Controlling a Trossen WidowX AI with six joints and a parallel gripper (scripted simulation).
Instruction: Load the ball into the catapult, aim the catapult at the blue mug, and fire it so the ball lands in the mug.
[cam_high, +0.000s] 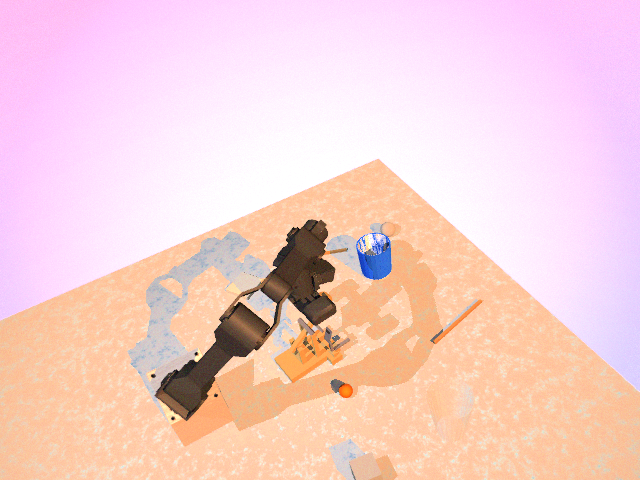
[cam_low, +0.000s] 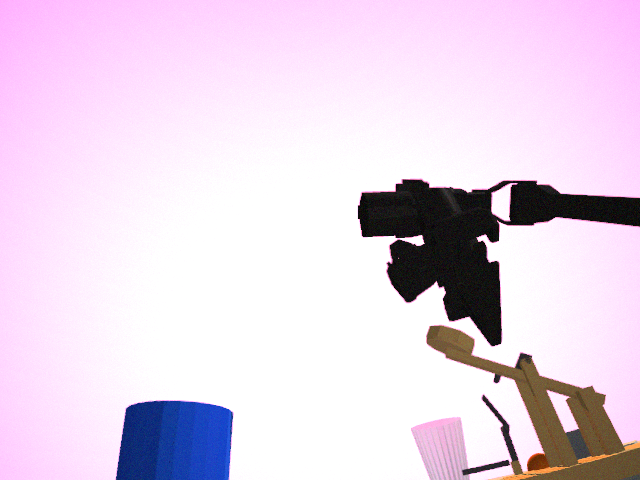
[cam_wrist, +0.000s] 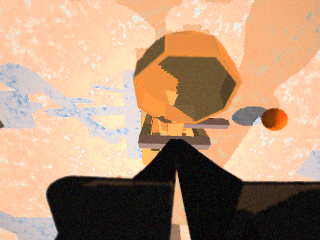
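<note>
Now: gripper tip 20 mm to the left of the wooden catapult and 60 mm above it. Also, from my gripper tip: blue mug (270 mm ahead, 130 mm to the left, 100 mm below); small box (80 mm behind, 340 mm to the right, 110 mm below); orange ball (10 mm behind, 150 mm to the right, 110 mm below).
</note>
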